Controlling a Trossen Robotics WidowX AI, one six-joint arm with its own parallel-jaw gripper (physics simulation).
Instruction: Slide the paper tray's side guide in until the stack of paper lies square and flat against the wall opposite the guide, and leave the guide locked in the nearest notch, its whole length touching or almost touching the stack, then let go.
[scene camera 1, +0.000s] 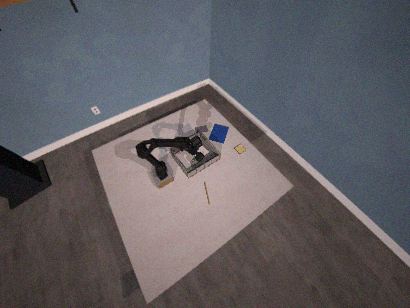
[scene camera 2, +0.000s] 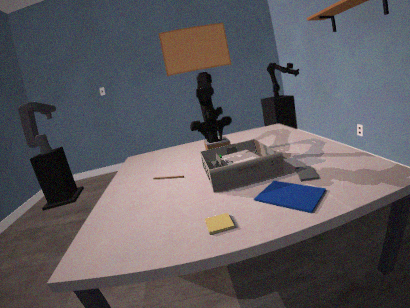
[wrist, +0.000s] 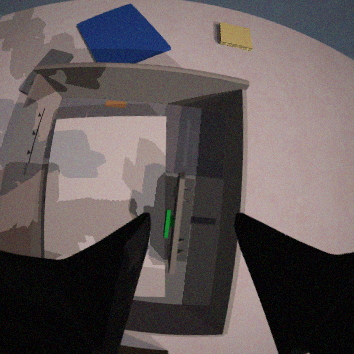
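Pixels of known places: gripper, fingertip midpoint: (scene camera 1: 198, 154) (scene camera 2: 215, 141) (wrist: 192, 219); arm's base, link origin: (scene camera 1: 162, 175) (scene camera 2: 213, 140).
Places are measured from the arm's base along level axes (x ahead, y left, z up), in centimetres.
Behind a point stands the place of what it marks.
Observation:
The grey paper tray (scene camera 1: 205, 168) @[y -15.2, x 31.9, z -6.5 cm] (scene camera 2: 250, 172) @[y -1.8, x 50.2, z -3.5 cm] (wrist: 245, 165) @[y -15.6, x 35.7, z 0.1 cm] stands on the table. The white paper stack (scene camera 2: 240, 157) @[y 3.7, x 28.7, z -4.2 cm] (wrist: 110, 160) @[y 1.2, x 37.5, z -4.2 cm] lies in it, its left edge close along the left wall in the wrist view; shadow hides whether they touch. The side guide (scene camera 2: 218, 160) @[y -7.8, x 29.5, z -2.3 cm] (wrist: 177, 220) @[y -7.6, x 29.8, z -0.4 cm] stands upright right of the stack, with a green latch (wrist: 167, 223) @[y -6.5, x 29.5, z -0.1 cm] on its stack side. A narrow dark strip shows between stack and guide; its depth is unclear. The notch engagement is hidden. My gripper (scene camera 1: 199, 153) @[y -8.0, x 30.7, z 7.4 cm] (scene camera 2: 211, 136) @[y -8.0, x 30.7, z 7.4 cm] (wrist: 192, 219) @[y -8.0, x 30.7, z 7.4 cm] is open and empty above the tray, its fingertips apart on either side of the guide in the wrist view.
A blue book (scene camera 1: 219, 133) @[y 3.5, x 68.0, z -7.5 cm] (scene camera 2: 292, 195) @[y 4.0, x 69.6, z -7.5 cm] (wrist: 122, 35) @[y 3.0, x 66.7, z -7.5 cm] and a yellow pad (scene camera 1: 240, 149) @[y -23.1, x 68.8, z -7.3 cm] (scene camera 2: 220, 223) @[y -22.5, x 70.0, z -7.3 cm] (wrist: 235, 36) @[y -22.4, x 67.9, z -7.3 cm] lie beyond the tray in the wrist view. A grey block (scene camera 2: 307, 173) @[y 19.0, x 60.1, z -7.3 cm] lies beside the tray. A thin brown stick (scene camera 1: 206, 193) @[y -32.1, x 17.4, z -7.8 cm] (scene camera 2: 169, 177) @[y -31.4, x 18.6, z -7.8 cm] lies on the table.

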